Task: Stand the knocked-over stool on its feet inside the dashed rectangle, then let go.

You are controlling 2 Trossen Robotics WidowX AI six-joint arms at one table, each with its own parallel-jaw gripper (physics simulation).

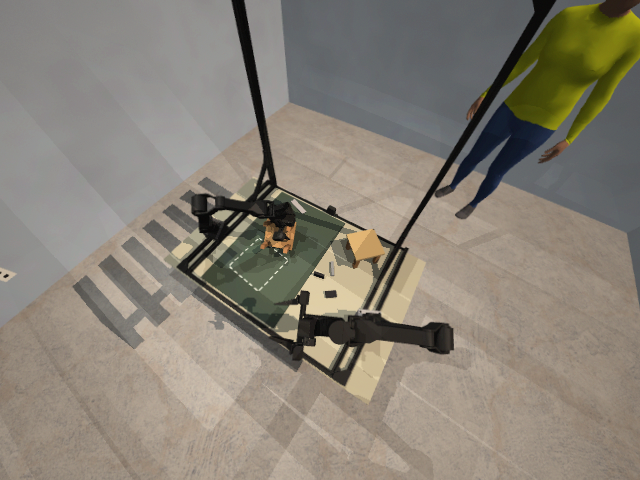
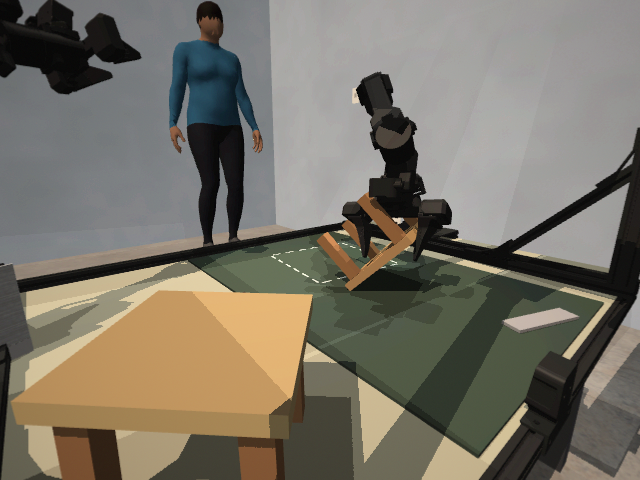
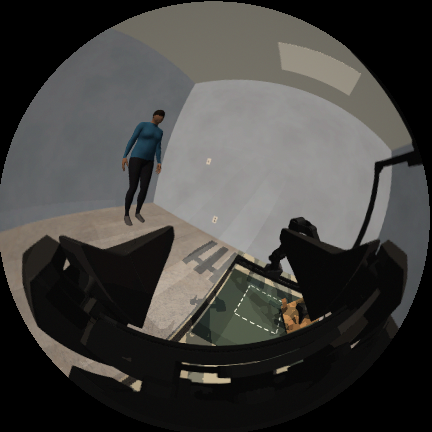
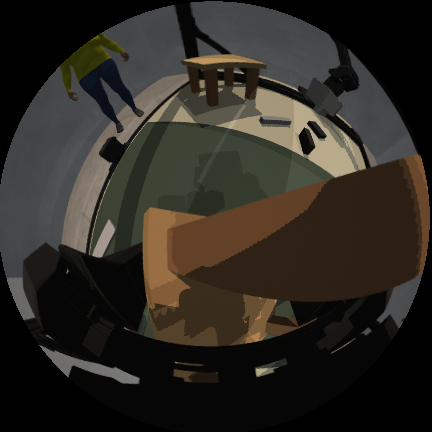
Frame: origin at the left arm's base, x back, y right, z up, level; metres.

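Seen in the pictures: left gripper, fingertip midpoint: (image 1: 271, 320) (image 2: 125, 65) (image 3: 229, 232); right gripper, fingertip midpoint: (image 1: 292, 232) (image 2: 388, 259) (image 3: 305, 322); left arm's base, origin of the base link: (image 4: 328, 90); right arm's base, origin of the base link: (image 1: 213, 227) (image 3: 274, 266).
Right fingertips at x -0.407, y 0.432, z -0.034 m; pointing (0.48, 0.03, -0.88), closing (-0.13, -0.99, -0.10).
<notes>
Offsets run from my right fingertips to a thing's middle. "pt": to the spot under its first point. Level surfaces: height alone.
The wooden stool {dx -0.063, dy -0.048, dz +0.030 m} (image 1: 279, 236) (image 2: 370, 248) (image 3: 296, 316) (image 4: 301, 241) is tipped at an angle on the green mat {dz -0.069 m} (image 1: 309, 248) (image 2: 413, 333). Its lower edge rests at the far corner of the dashed rectangle {pt dx -0.067, dy -0.236, dz -0.068 m} (image 1: 272, 275) (image 2: 294, 268) (image 3: 255, 323). My right gripper (image 1: 282, 224) (image 2: 391, 252) (image 4: 219, 241) is open and reaches down over the stool, with its fingers on either side of the stool's bars. My left gripper (image 1: 288, 325) (image 3: 229, 232) is open and empty. It hovers at the table's near edge, far from the stool.
A small wooden table {dx +0.387, dy -0.054, dz -0.013 m} (image 1: 365, 244) (image 2: 199, 343) (image 4: 223, 62) stands at the right of the mat. Small dark and grey blocks {dx +0.170, dy -0.204, dz -0.058 m} (image 1: 318, 274) {dx +0.239, dy -0.295, dz -0.067 m} (image 1: 330, 293) lie on the beige top. A white flat bar {dx -0.005, dy +0.237, dz -0.067 m} (image 1: 298, 206) (image 2: 532, 319) lies at the mat's edge. Black frame posts (image 1: 253, 95) rise at the corners. People (image 2: 210, 119) (image 1: 523, 119) stand nearby.
</notes>
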